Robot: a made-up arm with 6 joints.
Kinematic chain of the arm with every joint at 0, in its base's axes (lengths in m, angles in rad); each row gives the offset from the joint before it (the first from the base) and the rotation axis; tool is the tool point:
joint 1: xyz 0 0 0.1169 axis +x
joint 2: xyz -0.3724 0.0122 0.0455 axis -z
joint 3: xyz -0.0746 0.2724 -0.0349 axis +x
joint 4: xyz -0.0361 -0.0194 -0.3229 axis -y
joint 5: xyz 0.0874 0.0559 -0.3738 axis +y
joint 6: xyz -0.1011 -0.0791 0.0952 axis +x
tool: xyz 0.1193 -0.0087 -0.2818
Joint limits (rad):
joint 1: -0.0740..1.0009
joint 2: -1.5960..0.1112
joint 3: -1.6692..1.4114
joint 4: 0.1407..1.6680
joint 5: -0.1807..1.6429
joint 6: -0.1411..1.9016
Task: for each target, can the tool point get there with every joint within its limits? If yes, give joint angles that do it. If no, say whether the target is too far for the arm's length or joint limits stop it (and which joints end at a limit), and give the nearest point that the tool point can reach.
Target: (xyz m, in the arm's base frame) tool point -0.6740 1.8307 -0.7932
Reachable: no: too far | nearest point -0.5398 1.0261 -0.3259 | short by 0.940 m
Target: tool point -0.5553 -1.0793 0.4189
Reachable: no: joint limits stop it (at a limit: joint 2, joint 3, joint 4, joint 6) | nearest point -0.4315 -0.5700 0.2764 | short by 0.543 m
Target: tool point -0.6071 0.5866 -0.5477
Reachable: yes | joints 0.0667 -0.5804 0.2644 0.4461 0.8133 0.5690
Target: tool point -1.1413 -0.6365 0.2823
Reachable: no: joint limits stop it (at a limit: joint 1, joint 2, joint 3, joint 4, joint 5, joint 6) | nearest point -1.1795 -0.1401 0.1841 | short by 0.507 m
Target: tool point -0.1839 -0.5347 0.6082
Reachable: no: joint limits stop it (at a limit: joint 1, joint 3, joint 4, joint 6) | nearest point -0.1937 -0.5240 0.3422 | short by 0.266 m
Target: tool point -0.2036 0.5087 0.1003
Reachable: yes | joints 0.7530 -0.8285 -0.3305 1.5388 1.0440 0.0657
